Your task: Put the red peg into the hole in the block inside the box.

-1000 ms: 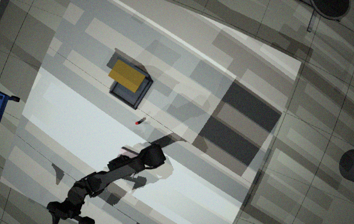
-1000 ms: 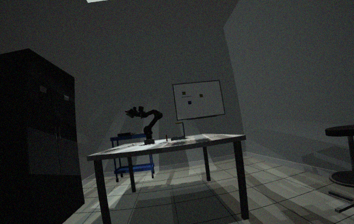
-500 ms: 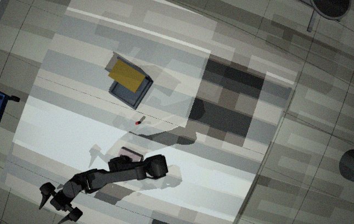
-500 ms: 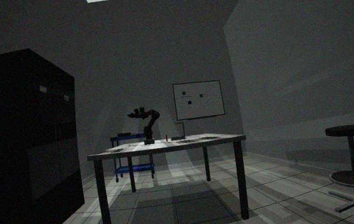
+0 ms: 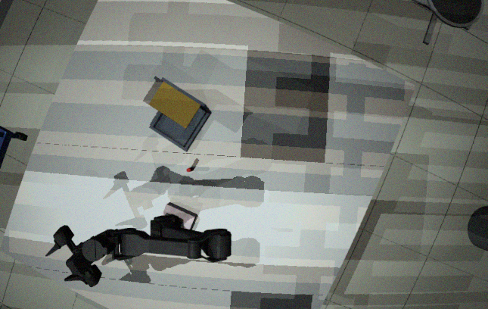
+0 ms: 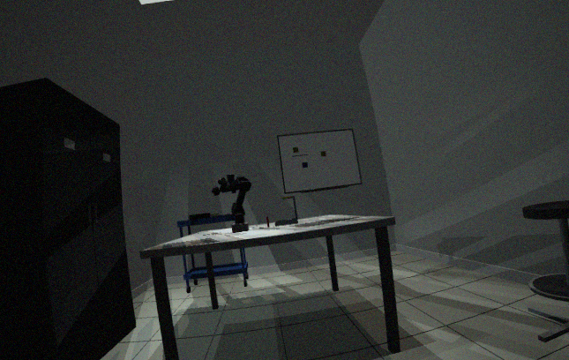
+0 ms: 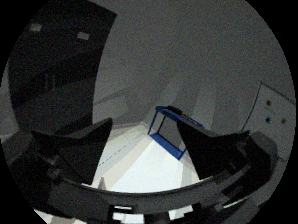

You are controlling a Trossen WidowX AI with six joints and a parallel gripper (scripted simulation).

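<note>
Right now my gripper tip is 380 mm short of the red peg, 310 mm above it and 240 mm to the left of it. Round my gripper tip: yellow roof 560 mm ahead, 150 mm to the right, 140 mm below.
</note>
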